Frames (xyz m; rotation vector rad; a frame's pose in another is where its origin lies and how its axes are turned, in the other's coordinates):
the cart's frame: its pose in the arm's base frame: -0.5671 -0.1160 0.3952 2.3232 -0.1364 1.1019
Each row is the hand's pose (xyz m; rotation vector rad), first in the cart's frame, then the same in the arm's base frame.
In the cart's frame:
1: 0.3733 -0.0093 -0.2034 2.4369 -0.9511 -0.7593
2: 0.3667 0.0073 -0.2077 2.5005 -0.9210 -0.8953
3: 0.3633 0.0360 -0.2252 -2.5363 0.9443 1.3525
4: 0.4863 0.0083 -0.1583 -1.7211 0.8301 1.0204
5: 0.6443 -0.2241 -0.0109 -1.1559 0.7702 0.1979
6: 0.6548 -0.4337 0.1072 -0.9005 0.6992 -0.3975
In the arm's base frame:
1: -0.4578 0.0517 0.7704 -1.3381 -1.1329 0.5608
2: -0.4704 0.0391 0.7750 -1.2431 -1.2370 0.5921
3: -0.4937 0.0238 0.7940 -0.7838 -1.5147 0.8811
4: -0.3583 0.0292 0.8390 0.1153 -1.3483 1.3211
5: -0.0799 0.1689 0.7785 0.8228 -0.5377 1.4040
6: 0.0743 0.2840 0.6338 1.0491 0.0849 1.2280

